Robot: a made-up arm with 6 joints.
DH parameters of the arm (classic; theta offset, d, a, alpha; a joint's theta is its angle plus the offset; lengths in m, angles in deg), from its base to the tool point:
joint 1: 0 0.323 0 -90
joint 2: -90 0 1.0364 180
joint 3: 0 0 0 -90
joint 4: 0 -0.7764 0 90
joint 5: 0 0.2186 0 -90
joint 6: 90 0 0 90
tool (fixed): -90 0 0 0
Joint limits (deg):
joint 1: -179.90..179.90
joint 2: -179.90..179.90
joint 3: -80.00..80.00
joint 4: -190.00..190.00
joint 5: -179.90..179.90
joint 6: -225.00..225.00
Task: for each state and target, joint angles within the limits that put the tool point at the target. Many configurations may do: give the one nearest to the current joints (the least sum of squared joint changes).
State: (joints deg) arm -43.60 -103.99 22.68 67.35 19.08 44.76
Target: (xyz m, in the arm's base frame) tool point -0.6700 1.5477 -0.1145
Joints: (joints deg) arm -68.91 -121.10 36.93 71.79 19.08 44.76
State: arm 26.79 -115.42 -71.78 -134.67 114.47 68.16
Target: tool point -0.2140 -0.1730 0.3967
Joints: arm 54.14 -102.43 -65.87 -109.26 114.47 68.16
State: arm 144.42 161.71 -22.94 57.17 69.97 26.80
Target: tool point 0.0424 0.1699 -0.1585
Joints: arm 153.68 128.83 -73.44 38.50 69.97 26.80
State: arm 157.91 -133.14 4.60 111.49 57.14 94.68
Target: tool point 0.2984 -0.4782 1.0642
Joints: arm 134.06 -84.25 -44.56 122.70 57.14 94.68
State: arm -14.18 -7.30 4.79 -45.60 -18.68 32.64
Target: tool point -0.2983 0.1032 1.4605
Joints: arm -40.15 -56.27 1.99 -58.73 -18.68 32.64
